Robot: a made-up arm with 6 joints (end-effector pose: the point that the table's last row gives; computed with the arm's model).
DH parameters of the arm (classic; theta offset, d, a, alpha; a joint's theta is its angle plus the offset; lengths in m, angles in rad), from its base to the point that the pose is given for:
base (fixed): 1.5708 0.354 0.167 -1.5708
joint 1: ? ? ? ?
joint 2: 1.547 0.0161 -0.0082 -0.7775
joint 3: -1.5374 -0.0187 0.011 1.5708
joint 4: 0 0.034 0.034 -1.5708
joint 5: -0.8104 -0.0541 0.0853 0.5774
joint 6: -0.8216 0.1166 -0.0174 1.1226
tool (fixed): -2.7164 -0.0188 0 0
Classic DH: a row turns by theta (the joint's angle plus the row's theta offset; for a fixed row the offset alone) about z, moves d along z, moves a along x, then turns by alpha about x.
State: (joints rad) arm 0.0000 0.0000 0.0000 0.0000 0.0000 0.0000
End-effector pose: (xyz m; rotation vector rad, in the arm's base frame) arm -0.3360 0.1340 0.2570 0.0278 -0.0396 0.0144
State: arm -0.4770 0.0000 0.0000 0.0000 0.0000 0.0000
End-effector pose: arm -0.3360 0.1822 0.2527 0.5047 -0.0423 0.0047
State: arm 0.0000 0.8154 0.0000 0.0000 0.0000 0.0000
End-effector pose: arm -0.2720 0.1919 0.1960 -0.0084 -0.6269 -0.5502
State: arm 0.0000 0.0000 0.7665 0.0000 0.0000 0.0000
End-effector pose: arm -0.2488 0.1340 0.1929 0.0209 -0.8060 0.0244
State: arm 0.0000 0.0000 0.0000 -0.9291 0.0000 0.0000
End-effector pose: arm -0.3360 0.2062 0.2430 0.9567 -0.0435 -0.0050
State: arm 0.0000 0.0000 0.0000 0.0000 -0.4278 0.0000
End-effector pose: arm -0.3408 0.1340 0.2967 0.0304 0.3882 0.0082
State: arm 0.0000 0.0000 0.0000 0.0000 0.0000 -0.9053
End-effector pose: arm -0.3553 0.1393 0.2499 0.3639 0.7126 -0.3610
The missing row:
joint 1: 0.7936 0.2044 0.014 -1.5474
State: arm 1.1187 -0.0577 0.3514 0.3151 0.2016 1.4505
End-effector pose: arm -0.3064 0.0578 0.3452 -1.7061 -1.1637 1.7037
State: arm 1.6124 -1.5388 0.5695 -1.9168 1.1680 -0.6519
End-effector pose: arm -0.3414 0.2424 0.3031 0.5858 0.1378 -1.1103
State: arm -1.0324 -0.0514 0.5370 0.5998 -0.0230 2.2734
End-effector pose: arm -0.3200 0.2383 0.2826 -1.0664 -2.0745 0.1791
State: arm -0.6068 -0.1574 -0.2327 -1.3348 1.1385 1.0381
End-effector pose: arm -0.3076 0.2949 0.3529 0.5976 -1.0023 -1.3209
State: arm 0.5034 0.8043 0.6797 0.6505 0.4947 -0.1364
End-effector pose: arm -0.2214 0.0315 0.2563 -1.2781 -1.6534 -0.4062
